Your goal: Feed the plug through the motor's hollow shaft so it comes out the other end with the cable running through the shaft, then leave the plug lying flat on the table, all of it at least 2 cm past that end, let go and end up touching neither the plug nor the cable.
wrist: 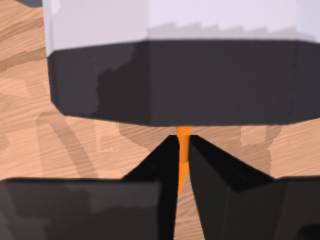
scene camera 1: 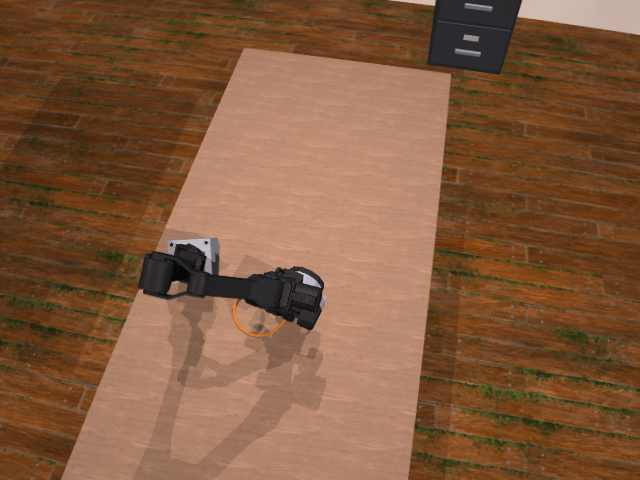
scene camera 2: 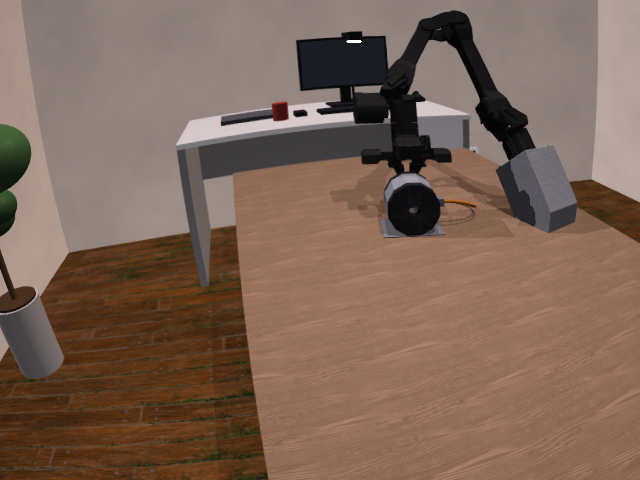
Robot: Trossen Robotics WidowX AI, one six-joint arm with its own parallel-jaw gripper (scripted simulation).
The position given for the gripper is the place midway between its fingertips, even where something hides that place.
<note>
In view: the gripper (scene camera 1: 286, 315).
The gripper also shows in the wrist view (wrist: 182, 144).
</note>
